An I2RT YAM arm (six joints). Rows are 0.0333 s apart.
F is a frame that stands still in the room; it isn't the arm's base.
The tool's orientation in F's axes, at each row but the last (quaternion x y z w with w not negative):
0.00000 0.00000 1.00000 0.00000
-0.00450 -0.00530 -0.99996 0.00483
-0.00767 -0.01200 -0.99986 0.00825
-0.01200 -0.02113 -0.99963 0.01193
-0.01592 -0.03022 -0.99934 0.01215
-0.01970 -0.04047 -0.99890 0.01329
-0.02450 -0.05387 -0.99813 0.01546
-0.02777 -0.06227 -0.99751 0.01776
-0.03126 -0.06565 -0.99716 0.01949
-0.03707 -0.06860 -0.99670 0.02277
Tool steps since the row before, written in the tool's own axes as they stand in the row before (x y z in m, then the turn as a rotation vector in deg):
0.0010 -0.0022 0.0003 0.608 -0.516 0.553
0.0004 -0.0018 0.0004 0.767 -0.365 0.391
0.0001 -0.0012 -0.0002 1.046 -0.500 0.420
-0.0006 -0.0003 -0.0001 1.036 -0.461 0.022
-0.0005 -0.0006 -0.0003 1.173 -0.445 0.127
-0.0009 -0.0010 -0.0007 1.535 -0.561 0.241
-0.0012 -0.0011 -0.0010 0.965 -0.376 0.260
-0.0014 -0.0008 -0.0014 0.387 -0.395 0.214
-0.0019 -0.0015 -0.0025 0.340 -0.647 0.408
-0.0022 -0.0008 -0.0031 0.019 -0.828 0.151
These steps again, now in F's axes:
-0.0010 0.0022 0.0003 -0.608 0.516 0.553
-0.0004 0.0018 0.0004 -0.767 0.362 0.394
-0.0001 0.0012 -0.0002 -1.048 0.493 0.424
0.0006 0.0003 -0.0001 -1.046 0.437 0.028
0.0005 0.0006 -0.0004 -1.179 0.424 0.138
0.0008 0.0010 -0.0008 -1.540 0.540 0.257
0.0011 0.0010 -0.0012 -0.964 0.375 0.267
0.0013 0.0007 -0.0016 -0.390 0.406 0.186
0.0017 0.0012 -0.0028 -0.342 0.683 0.342
0.0019 0.0005 -0.0033 -0.050 0.839 0.039

